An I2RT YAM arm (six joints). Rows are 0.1 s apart.
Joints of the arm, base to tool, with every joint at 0 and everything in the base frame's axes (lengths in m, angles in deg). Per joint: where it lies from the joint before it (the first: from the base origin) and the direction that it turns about. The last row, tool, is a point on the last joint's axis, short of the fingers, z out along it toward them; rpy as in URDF.
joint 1: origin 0 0 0.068 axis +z
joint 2: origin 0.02 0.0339 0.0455 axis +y
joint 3: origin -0.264 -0.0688 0 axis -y
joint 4: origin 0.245 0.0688 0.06 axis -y
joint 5: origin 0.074 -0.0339 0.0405 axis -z
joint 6: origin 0.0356 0 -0.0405 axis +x
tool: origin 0 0 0 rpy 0 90 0
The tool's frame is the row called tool.
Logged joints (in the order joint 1, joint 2, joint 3, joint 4, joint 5, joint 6), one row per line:
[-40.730, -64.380, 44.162, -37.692, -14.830, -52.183]
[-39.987, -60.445, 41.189, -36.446, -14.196, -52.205]
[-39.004, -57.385, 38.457, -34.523, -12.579, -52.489]
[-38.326, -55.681, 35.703, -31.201, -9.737, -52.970]
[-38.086, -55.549, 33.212, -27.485, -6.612, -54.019]
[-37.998, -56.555, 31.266, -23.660, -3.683, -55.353]
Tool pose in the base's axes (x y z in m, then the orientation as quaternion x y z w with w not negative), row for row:
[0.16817, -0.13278, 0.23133, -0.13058, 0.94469, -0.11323, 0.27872]
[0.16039, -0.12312, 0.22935, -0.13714, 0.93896, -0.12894, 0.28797]
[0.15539, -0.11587, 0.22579, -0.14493, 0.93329, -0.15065, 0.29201]
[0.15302, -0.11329, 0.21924, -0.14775, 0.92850, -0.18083, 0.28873]
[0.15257, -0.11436, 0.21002, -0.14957, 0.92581, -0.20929, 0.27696]
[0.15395, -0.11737, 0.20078, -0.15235, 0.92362, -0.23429, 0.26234]
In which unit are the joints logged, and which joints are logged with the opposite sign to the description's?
The joints are logged in degrees. Opposite sign: joint 2.
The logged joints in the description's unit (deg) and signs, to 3 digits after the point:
[-40.730, 64.380, 44.162, -37.692, -14.830, -52.183]
[-39.987, 60.445, 41.189, -36.446, -14.196, -52.205]
[-39.004, 57.385, 38.457, -34.523, -12.579, -52.489]
[-38.326, 55.681, 35.703, -31.201, -9.737, -52.970]
[-38.086, 55.549, 33.212, -27.485, -6.612, -54.019]
[-37.998, 56.555, 31.266, -23.660, -3.683, -55.353]

